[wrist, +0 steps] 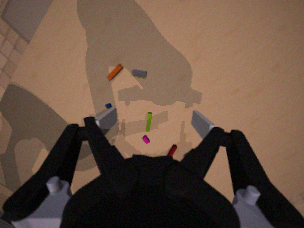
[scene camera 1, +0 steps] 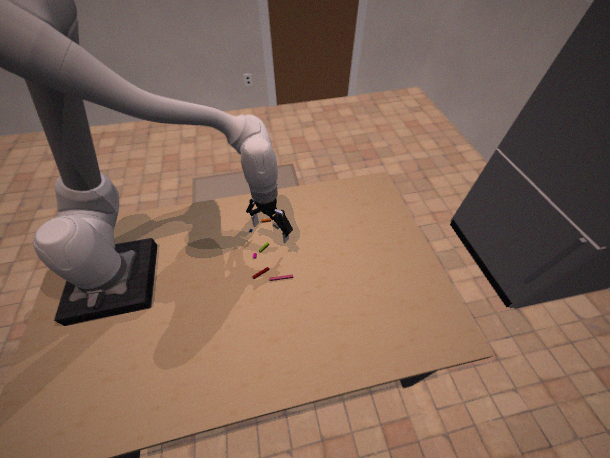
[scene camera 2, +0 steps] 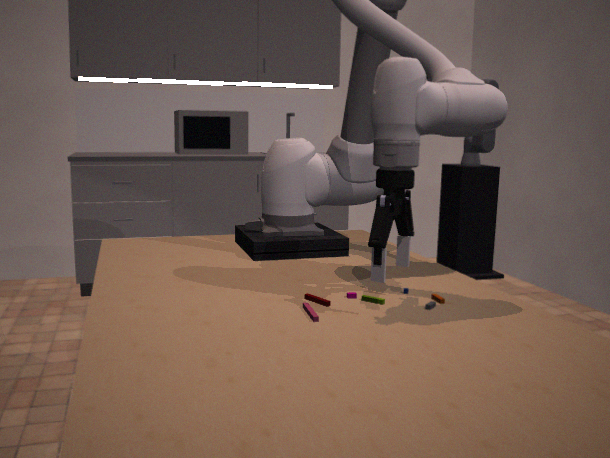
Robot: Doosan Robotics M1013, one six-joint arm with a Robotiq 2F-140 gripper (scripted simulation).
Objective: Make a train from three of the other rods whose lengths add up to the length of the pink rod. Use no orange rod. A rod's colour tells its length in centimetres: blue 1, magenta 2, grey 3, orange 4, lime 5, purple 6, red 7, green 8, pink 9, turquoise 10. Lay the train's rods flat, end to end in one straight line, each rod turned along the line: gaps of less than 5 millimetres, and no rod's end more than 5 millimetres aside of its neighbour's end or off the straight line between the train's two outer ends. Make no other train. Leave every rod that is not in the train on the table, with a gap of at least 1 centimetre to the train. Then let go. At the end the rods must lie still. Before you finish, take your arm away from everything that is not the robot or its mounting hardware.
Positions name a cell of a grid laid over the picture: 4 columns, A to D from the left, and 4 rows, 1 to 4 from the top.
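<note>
Gripper (scene camera 2: C3), (wrist: C3), (scene camera 1: B3): visible.
</note>
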